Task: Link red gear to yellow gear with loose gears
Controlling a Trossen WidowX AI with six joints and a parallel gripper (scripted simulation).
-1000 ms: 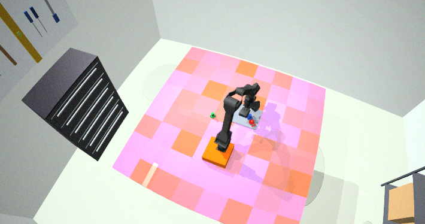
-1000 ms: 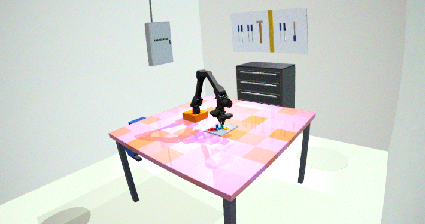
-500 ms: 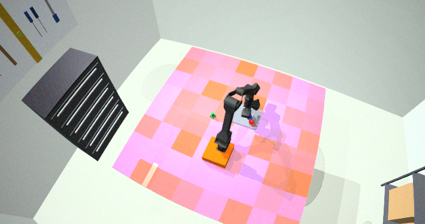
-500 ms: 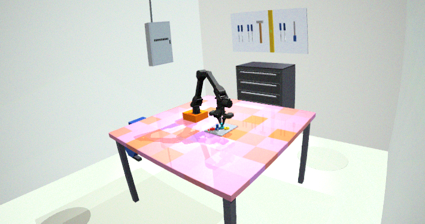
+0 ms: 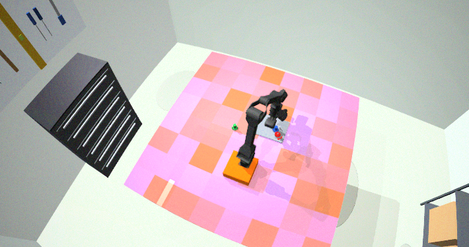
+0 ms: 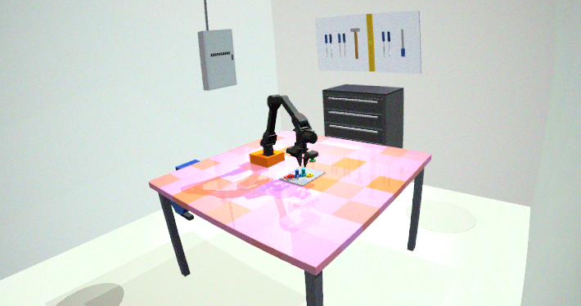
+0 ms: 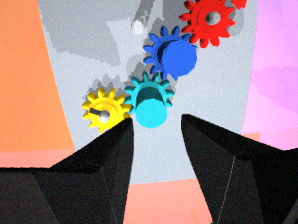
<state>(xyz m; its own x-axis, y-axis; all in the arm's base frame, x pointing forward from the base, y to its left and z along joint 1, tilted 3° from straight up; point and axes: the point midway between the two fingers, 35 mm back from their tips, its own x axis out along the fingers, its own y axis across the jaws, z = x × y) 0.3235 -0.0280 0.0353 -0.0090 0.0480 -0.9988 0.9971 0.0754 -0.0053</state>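
Now: the cyan gear 40 mm below my gripper tip. From my gripper tip the other things lie so: yellow gear 40 mm ahead, 10 mm to the left, 40 mm below; then blue gear 10 mm behind, 30 mm to the right, 40 mm below; then red gear 40 mm behind, 60 mm to the right, 40 mm below.
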